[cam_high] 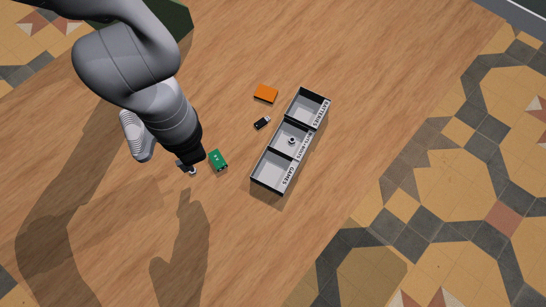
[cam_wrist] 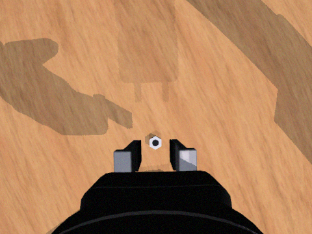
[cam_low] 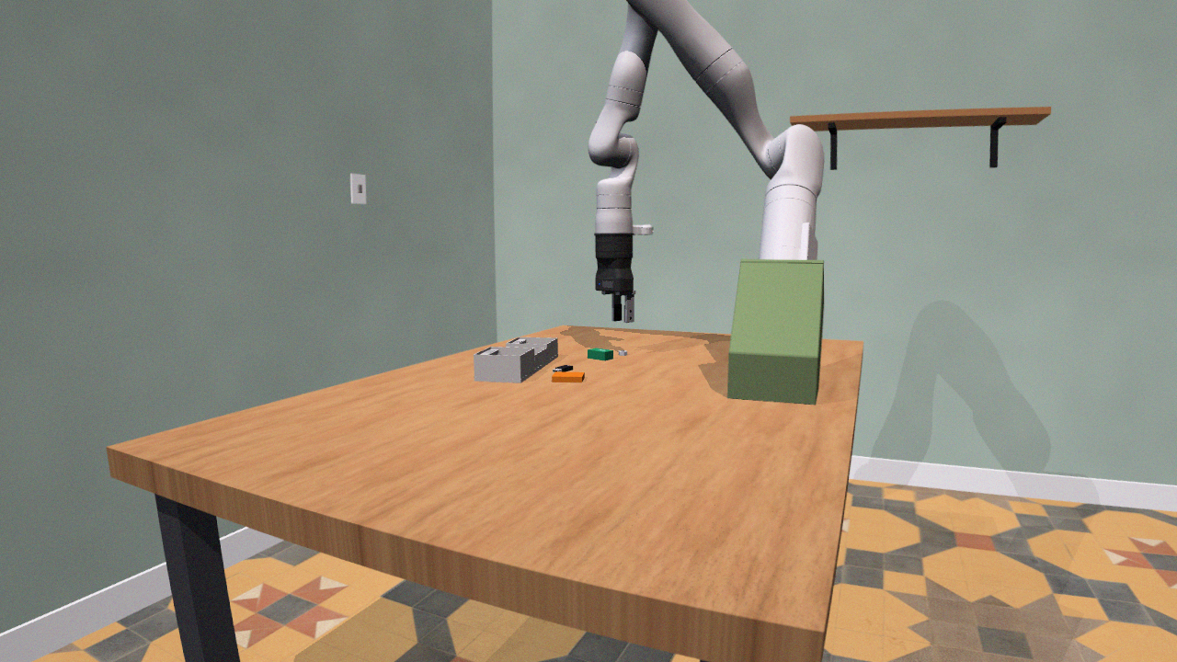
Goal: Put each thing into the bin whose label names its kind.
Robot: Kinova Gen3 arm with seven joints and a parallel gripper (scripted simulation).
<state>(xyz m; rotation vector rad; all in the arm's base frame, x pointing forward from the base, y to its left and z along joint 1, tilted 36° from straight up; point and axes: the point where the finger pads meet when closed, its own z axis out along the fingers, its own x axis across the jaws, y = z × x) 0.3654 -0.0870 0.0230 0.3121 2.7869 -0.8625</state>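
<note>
Right now the bin row is 10 cm ahead of my hand, 22 cm to the left of it and 6 cm below it. The rest, counted from my hand: black USB stick 1 cm ahead, 20 cm to the left, 8 cm below; flat orange box 4 cm behind, 26 cm to the left, 8 cm below; green 9 v battery 3 cm ahead, 6 cm to the left, 8 cm below.
</note>
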